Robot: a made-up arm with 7 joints. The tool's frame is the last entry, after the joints.
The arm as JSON. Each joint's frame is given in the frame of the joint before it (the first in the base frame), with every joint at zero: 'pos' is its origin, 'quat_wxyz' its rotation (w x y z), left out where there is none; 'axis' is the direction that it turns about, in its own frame. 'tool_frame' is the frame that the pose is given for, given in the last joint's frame.
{
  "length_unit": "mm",
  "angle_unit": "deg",
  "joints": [
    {
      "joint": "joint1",
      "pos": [
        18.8,
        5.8,
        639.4
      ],
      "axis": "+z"
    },
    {
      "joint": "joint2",
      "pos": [
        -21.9,
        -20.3,
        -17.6
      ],
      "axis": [
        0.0,
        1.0,
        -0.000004
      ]
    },
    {
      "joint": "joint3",
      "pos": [
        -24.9,
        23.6,
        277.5
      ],
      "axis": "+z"
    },
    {
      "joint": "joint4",
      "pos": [
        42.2,
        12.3,
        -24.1
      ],
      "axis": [
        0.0,
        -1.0,
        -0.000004
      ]
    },
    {
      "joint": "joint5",
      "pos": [
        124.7,
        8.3,
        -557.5
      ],
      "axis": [
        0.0,
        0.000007,
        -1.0
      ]
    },
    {
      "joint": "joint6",
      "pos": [
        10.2,
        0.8,
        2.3
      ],
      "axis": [
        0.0,
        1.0,
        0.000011
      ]
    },
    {
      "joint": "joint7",
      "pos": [
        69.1,
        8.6,
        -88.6
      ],
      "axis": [
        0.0,
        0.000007,
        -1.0
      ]
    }
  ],
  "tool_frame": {
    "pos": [
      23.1,
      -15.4,
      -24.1
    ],
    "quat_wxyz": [
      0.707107,
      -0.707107,
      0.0,
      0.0
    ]
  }
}
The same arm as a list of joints. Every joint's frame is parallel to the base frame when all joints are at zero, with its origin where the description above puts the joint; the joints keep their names.
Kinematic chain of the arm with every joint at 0, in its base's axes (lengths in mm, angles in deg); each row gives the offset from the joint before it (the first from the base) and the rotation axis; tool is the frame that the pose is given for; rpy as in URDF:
joint1: xyz 18.8 5.8 639.4 axis +z
joint2: xyz -21.9 -20.3 -17.6 axis +y
joint3: xyz -24.9 23.6 277.5 axis +z
joint4: xyz 42.2 12.3 -24.1 axis -y
joint5: xyz 124.7 8.3 -557.5 axis -z
joint6: xyz 10.2 0.8 2.3 axis +y
joint7: xyz 69.1 8.6 -88.6 axis -z
tool: xyz 23.1 -15.4 -24.1 rpy -90 0 0

